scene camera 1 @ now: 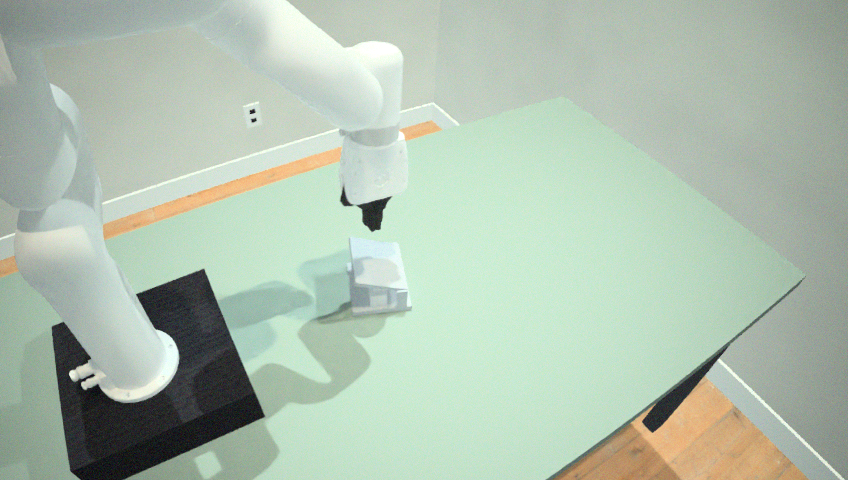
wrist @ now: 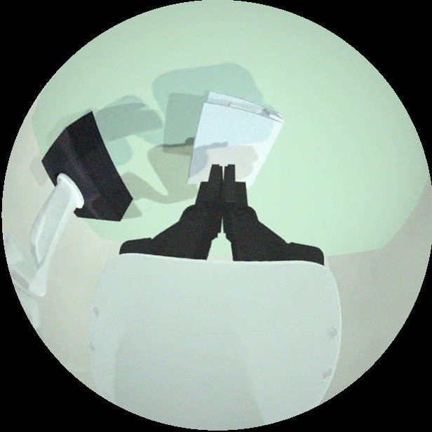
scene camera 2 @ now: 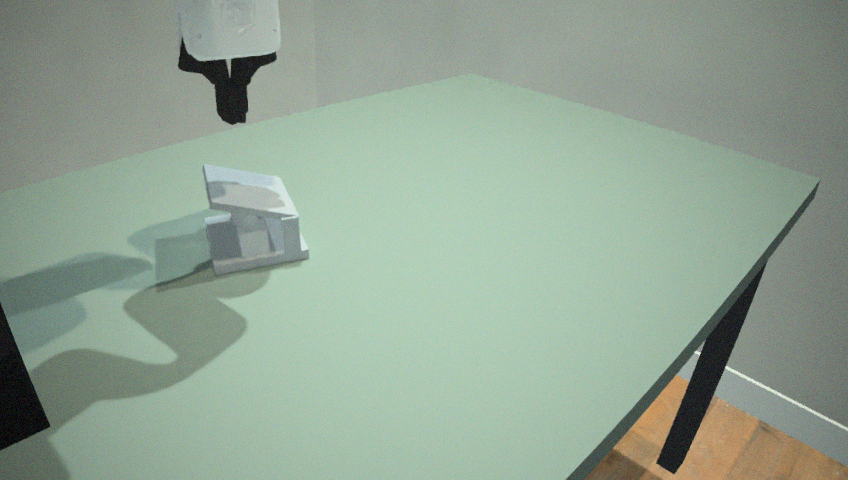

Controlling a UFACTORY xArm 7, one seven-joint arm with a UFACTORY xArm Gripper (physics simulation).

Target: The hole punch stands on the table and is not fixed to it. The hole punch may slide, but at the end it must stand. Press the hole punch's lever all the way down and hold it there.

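Places are measured from the arm's base along level axes (x back, y right, z up), in metres.
Pixels of known places: gripper, between the fingertips: (scene camera 1: 372,226) (scene camera 2: 233,121); arm's base, origin of its link: (scene camera 1: 138,365).
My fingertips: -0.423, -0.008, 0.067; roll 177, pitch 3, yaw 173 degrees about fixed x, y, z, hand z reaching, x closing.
Observation:
Ahead of a thing's pixels: the offset from my fingertips to its top centre, as dx, dy, dz. Level surfaces: height alone.
The pale grey-white hole punch {+0.000, +0.015, -0.060} (scene camera 1: 380,300) (scene camera 2: 255,261) stands upright on the green table {dz -0.145} (scene camera 1: 535,297) (scene camera 2: 446,327) (wrist: 340,175). Its flat lever {+0.000, +0.015, -0.060} (scene camera 1: 374,261) (scene camera 2: 249,193) (wrist: 235,135) is raised at a slant, with its high edge toward the gripper's side and a gap under it in the scene camera 2 view. My gripper (scene camera 1: 373,228) (scene camera 2: 232,121) (wrist: 224,180) is shut and empty. Its fingertips point down and hang above the lever's raised edge, apart from it. In the wrist view the fingertips overlap the near part of the lever, which hides most of the punch's base.
The arm's black mounting block (scene camera 1: 202,339) (scene camera 2: 17,386) (wrist: 95,175) stands on the table, left of the hole punch in the scene camera 1 view. Shadows of the arm fall on the table and the lever. Grey walls stand behind the table.

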